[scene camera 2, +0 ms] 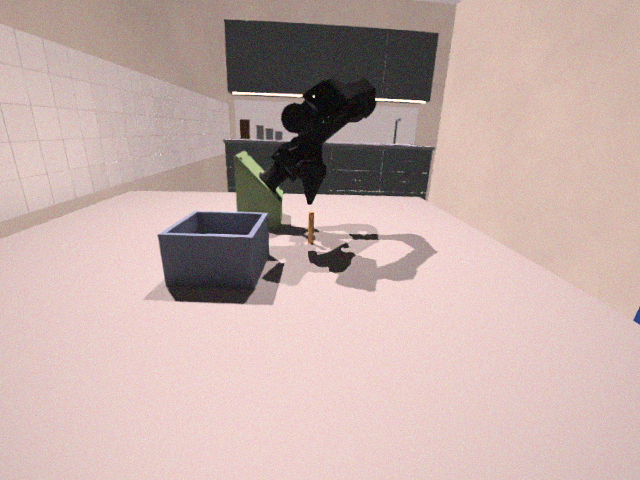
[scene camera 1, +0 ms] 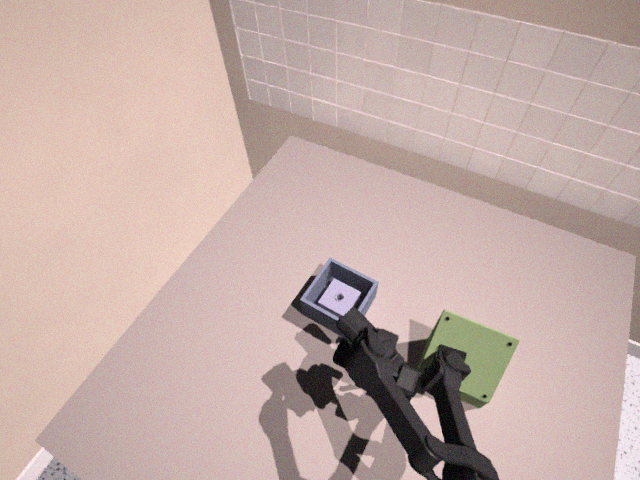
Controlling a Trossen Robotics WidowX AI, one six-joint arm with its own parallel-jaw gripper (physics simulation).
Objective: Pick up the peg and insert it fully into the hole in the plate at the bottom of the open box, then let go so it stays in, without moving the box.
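Observation:
An orange-brown peg stands upright on the table in scene camera 2, to the right of and behind the box. It does not show in scene camera 1. The open blue-grey box stands on the table. Inside, a pale plate lies at the bottom, with a small dark hole near its middle. My black gripper is open and empty, pointing down, with its tips just above the peg's top in scene camera 2. One finger overlaps the other there, and in scene camera 1 the arm hides the fingertips.
A green block with a sloped top and dark corner holes stands right of the box in scene camera 1, partly behind my arm. A tiled wall runs behind the table. Dark arm shadows fall near the peg.

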